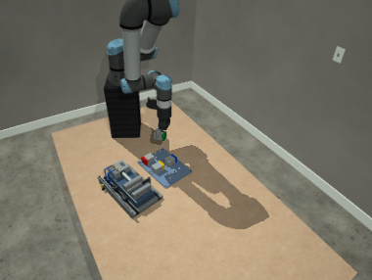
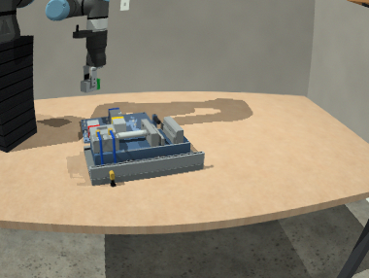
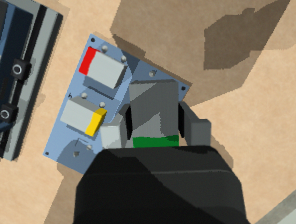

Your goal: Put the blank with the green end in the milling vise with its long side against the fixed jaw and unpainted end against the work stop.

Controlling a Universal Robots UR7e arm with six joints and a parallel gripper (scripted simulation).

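Right now the green-ended blank is 2 cm below my hand. The rest, counted from my hand: yellow-ended blank: 14 cm below, 11 cm ahead, 6 cm to the right; then red-ended blank: 14 cm below, 9 cm to the right, 3 cm ahead; then blue-ended blank: 14 cm below, 9 cm ahead, 3 cm to the left.
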